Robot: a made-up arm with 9 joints.
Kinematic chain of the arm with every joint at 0, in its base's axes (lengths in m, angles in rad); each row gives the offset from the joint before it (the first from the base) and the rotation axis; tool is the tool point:
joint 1: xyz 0 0 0.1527 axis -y
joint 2: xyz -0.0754 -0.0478 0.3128 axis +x
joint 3: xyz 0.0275 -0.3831 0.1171 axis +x
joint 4: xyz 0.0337 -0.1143 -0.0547 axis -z
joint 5: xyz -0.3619 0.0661 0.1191 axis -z
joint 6: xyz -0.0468 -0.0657 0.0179 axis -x
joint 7: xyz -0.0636 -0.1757 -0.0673 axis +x
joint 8: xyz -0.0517 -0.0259 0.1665 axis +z
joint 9: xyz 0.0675 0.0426 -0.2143 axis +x
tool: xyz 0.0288 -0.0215 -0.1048
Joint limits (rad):
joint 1: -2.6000..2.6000
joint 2: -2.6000..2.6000
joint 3: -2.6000..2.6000
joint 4: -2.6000..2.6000
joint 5: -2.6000..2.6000
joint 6: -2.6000..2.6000
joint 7: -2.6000..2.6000
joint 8: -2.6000..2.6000
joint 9: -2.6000..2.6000
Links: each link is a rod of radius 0.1 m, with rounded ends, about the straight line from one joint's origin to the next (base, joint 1, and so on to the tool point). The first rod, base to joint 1, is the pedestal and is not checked.
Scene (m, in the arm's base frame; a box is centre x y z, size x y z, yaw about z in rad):
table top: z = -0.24
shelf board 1: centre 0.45 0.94 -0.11 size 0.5 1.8 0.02 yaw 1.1
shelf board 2: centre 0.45 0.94 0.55 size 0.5 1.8 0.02 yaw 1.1
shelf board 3: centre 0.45 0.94 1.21 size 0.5 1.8 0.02 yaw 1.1
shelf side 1: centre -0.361 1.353 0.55 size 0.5 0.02 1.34 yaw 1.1
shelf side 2: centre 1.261 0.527 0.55 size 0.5 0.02 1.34 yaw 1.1
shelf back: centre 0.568 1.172 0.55 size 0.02 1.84 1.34 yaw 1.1
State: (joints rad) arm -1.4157 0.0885 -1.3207 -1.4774 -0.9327 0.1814 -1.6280 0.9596 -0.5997
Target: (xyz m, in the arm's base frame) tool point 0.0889 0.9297 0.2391
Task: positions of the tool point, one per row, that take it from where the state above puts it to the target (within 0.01 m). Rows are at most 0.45 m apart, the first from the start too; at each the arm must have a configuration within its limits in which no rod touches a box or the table.
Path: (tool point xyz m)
1: 0.5236 -0.6454 0.0068
2: 0.2935 -0.7603 -0.0390
3: -0.0058 -0.7691 -0.0721
4: -0.3169 -0.6342 -0.0829
5: -0.5613 -0.3527 -0.0645
6: -0.6630 0.0324 -0.0154
7: -0.5759 0.4387 0.0589
8: -0.3052 0.7660 0.1478
9: 0.0889 0.9297 0.2391

